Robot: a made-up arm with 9 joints. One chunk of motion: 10 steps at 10 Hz.
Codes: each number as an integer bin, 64 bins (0 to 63) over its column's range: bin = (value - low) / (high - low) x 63, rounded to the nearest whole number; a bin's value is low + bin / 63 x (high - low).
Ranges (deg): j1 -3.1..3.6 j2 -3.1..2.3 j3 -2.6..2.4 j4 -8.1..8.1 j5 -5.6..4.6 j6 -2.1..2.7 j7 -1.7..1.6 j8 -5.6..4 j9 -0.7..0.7
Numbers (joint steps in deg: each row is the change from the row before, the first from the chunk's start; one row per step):
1: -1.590 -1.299 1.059 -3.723 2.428 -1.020 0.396 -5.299 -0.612
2: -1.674 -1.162 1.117 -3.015 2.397 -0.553 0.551 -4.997 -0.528
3: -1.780 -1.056 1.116 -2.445 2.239 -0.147 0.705 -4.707 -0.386
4: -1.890 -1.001 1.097 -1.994 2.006 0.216 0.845 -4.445 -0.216
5: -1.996 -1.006 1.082 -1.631 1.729 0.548 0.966 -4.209 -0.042
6: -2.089 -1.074 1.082 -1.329 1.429 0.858 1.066 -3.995 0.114
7: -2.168 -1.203 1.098 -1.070 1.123 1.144 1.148 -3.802 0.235
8: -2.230 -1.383 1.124 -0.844 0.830 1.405 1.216 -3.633 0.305
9: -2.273 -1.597 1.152 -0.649 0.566 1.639 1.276 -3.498 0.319
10: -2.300 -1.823 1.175 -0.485 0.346 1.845 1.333 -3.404 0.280
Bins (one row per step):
1: 14 21 46 17 50 14 40 2 4
2: 13 23 47 20 49 20 43 4 8
3: 12 24 47 22 48 26 46 6 14
4: 11 24 47 24 47 30 49 8 22
5: 10 24 46 25 45 35 51 9 30
6: 10 24 46 26 43 39 53 11 37
7: 9 22 47 27 42 43 54 12 42
8: 8 20 47 28 40 46 56 13 45
9: 8 18 47 29 38 49 57 14 46
10: 8 15 48 30 37 52 58 14 44

